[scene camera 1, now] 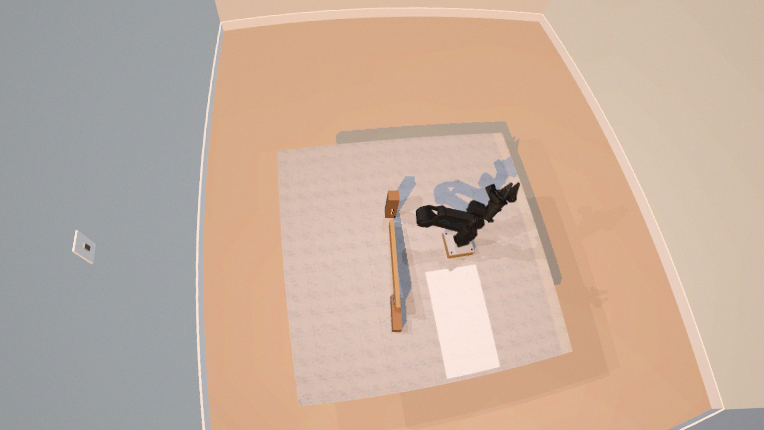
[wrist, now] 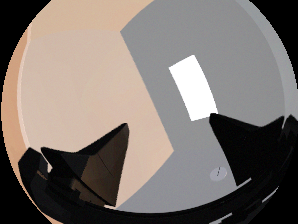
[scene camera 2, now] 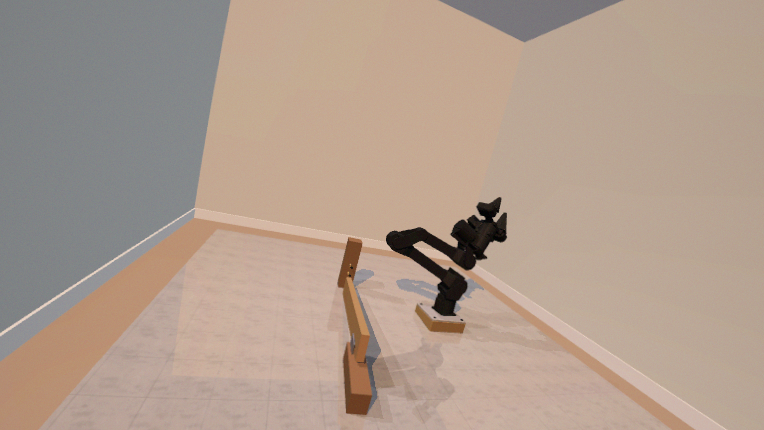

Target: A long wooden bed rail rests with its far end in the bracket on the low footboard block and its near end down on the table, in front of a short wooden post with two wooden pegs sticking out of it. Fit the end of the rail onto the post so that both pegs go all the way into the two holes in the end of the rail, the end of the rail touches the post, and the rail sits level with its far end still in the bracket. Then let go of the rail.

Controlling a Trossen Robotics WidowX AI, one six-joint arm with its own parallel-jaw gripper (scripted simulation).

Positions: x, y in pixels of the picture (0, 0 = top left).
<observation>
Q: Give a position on a wooden rail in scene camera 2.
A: At 356, 322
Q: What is the gripper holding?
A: Nothing.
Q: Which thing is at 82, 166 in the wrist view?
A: The gripper.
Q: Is the gripper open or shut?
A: Open.
</observation>
